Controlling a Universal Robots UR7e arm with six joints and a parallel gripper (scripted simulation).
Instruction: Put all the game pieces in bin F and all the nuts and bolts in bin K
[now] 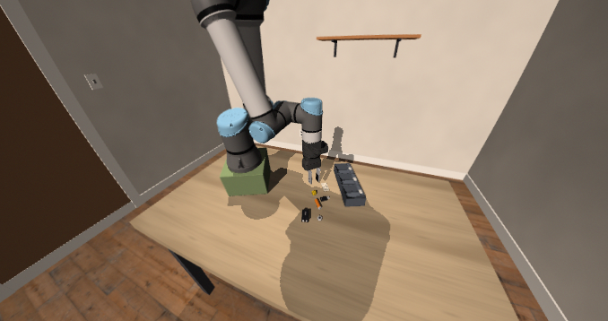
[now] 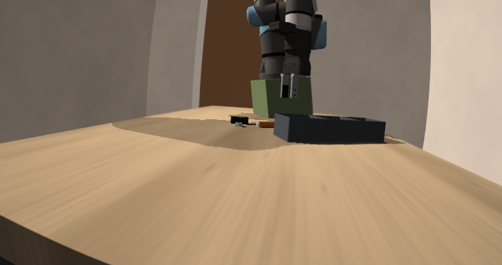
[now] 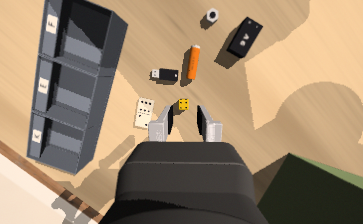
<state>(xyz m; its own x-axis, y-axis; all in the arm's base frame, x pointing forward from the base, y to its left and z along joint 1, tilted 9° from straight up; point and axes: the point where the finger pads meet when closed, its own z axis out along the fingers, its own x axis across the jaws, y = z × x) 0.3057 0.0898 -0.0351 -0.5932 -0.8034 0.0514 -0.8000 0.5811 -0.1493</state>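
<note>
Now: the yellow die 9 cm below my hand. From my hand the other things lie so: orange battery (4 cm ahead, 5 cm to the right, 9 cm below); then white domino (3 cm ahead, 7 cm to the left, 9 cm below); then black USB stick (6 cm ahead, 9 cm below).
</note>
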